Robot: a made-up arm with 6 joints.
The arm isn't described. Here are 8 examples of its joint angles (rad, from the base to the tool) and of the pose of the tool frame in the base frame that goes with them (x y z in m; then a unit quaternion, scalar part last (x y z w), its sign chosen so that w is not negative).
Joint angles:
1: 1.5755 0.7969 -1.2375 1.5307 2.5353 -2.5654
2: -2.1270 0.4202 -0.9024 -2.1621 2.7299 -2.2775
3: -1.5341 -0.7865 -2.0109 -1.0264 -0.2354 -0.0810
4: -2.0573 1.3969 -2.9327 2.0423 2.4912 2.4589
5: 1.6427 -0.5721 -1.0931 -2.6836 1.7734 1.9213
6: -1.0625 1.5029 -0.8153 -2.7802 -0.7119 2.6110
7: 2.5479 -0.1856 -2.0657 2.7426 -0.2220 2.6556
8: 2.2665 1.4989 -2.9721 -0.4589 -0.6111 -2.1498
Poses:
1: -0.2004 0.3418 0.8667 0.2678 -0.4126 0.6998 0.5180
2: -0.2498 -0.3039 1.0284 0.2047 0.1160 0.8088 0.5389
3: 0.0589 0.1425 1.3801 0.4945 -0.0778 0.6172 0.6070
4: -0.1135 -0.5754 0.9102 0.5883 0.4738 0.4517 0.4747
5: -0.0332 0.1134 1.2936 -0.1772 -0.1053 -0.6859 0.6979
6: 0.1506 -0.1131 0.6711 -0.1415 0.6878 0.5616 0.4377
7: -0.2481 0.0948 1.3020 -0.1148 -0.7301 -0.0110 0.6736
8: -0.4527 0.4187 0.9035 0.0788 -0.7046 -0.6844 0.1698
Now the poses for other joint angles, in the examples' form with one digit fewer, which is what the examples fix.
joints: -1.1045 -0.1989 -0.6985 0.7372 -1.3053 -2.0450
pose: 0.033 -0.173 1.104 0.629 -0.519 0.285 0.503
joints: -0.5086 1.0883 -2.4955 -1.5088 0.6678 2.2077
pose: 0.572 -0.318 0.936 -0.272 0.532 -0.696 0.399
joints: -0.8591 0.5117 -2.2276 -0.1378 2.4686 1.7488
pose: 0.263 -0.323 1.018 -0.244 -0.958 0.118 0.093
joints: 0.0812 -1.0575 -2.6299 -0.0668 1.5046 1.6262
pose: -0.329 -0.018 1.312 0.030 0.115 -0.223 0.968
